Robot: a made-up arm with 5 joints.
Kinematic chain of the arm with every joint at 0, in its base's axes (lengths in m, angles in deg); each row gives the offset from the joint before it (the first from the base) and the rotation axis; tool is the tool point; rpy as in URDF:
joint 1: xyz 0.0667 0 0.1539 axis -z
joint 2: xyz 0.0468 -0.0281 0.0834 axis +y
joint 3: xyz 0.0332 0 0.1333 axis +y
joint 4: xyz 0.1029 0 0.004 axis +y
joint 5: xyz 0.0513 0.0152 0 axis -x
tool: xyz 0 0 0 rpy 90 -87.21 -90
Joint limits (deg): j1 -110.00..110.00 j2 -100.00..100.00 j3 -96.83..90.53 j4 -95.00..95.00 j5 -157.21..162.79
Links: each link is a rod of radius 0.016 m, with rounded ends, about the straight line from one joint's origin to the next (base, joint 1, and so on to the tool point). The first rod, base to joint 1, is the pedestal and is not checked.
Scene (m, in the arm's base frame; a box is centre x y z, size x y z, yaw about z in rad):
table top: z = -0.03
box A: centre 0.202 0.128 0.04 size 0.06 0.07 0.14 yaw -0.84
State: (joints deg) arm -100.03 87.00 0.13 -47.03 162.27
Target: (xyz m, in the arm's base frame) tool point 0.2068 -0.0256 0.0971
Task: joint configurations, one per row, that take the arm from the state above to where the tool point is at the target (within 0.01 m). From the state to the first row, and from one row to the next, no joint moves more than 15 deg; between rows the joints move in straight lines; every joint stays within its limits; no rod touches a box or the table.
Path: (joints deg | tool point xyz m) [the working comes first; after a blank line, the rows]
Joints at the target: 5.16 75.83 45.54 -40.15 162.27
Straight joint move there: touches box A.

1: -86.87 75.44 13.80 -46.63 162.27 | 0.0920 0.2262 0.1011
2: -73.71 63.89 27.47 -46.22 162.27 | 0.1405 0.2064 0.1268
3: -60.55 52.33 41.14 -45.82 162.27 | 0.1787 0.1721 0.1516
4: -47.38 40.78 54.82 -45.42 162.27 | 0.2020 0.1280 0.1744
5: -34.25 49.54 52.50 -44.10 162.27 | 0.2223 0.0903 0.1536
6: -21.11 58.31 50.18 -42.78 162.27 | 0.2299 0.0492 0.1335
7: -7.98 67.07 47.86 -41.47 162.27 | 0.2243 0.0091 0.1145
8: 5.16 75.83 45.54 -40.15 162.27 | 0.2068 -0.0256 0.0971

